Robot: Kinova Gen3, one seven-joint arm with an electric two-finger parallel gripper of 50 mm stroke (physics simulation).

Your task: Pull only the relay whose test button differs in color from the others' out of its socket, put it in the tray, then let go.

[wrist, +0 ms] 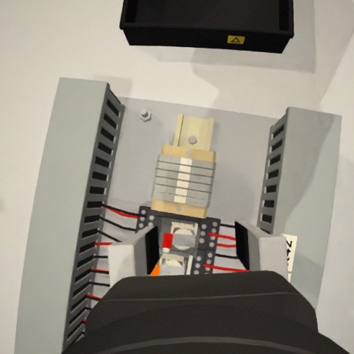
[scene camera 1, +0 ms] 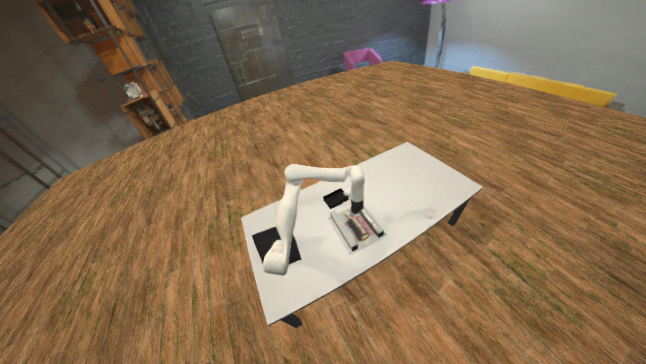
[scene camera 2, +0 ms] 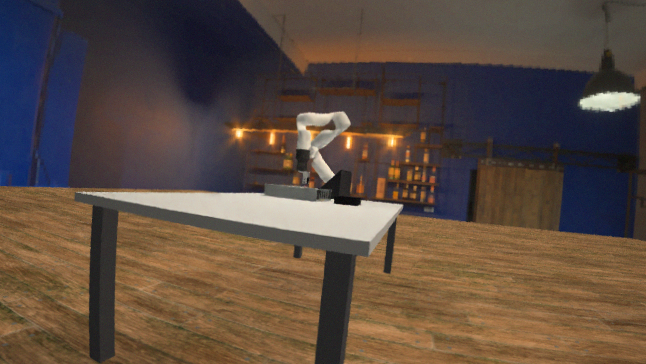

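Seen in the pictures: gripper, fingertip midpoint: (scene camera 1: 354,213) (scene camera 2: 305,183); arm's base, origin of the base link: (scene camera 1: 280,247) (scene camera 2: 332,182).
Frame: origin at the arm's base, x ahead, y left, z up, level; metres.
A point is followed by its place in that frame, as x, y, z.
In the wrist view, my gripper (wrist: 196,240) (scene camera 1: 356,213) @(0.505, -0.045, -0.027) (scene camera 2: 304,182) @(0.505, -0.045, -0.027) is open, with its fingers on either side of the socket row and nothing held. Between and just below the fingertips, a relay (wrist: 184,236) with a red button (wrist: 167,241) sits in the black socket nearest the terminal blocks. A second relay (wrist: 173,264) with an orange part (wrist: 155,271) sits behind it, partly hidden by the gripper body. Further relays are hidden there. The black tray (wrist: 175,40) (scene camera 1: 335,199) @(0.509, 0.198, -0.107) (scene camera 2: 347,201) @(0.592, 0.202, -0.093) stands beyond the panel; its visible part shows no relay.
Grey slotted wire ducts (wrist: 60,200) (wrist: 312,190) rise on both sides of the sockets, with red and black wires running to them. Grey terminal blocks (wrist: 167,181) sit on the rail (wrist: 178,131) on the tray side. A bolt (wrist: 145,115) stands on the panel plate (wrist: 140,165).
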